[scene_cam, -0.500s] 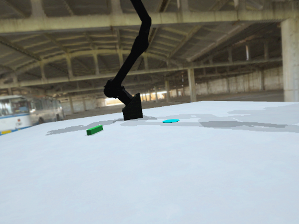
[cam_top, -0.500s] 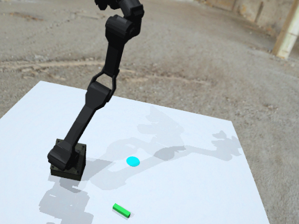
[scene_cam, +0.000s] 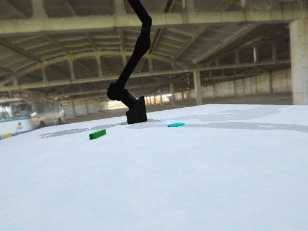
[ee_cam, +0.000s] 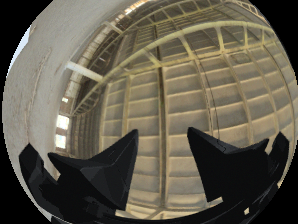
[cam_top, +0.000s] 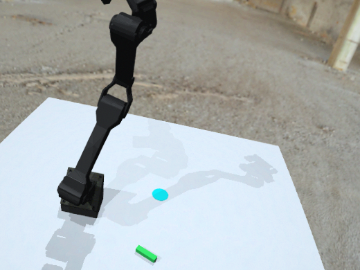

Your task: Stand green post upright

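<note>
The green post is 250 mm ahead of my gripper tip, 270 mm to the right of it and 750 mm below it. Round my gripper tip: cyan circle: 260 mm ahead, 10 mm to the right, 760 mm below.
</note>
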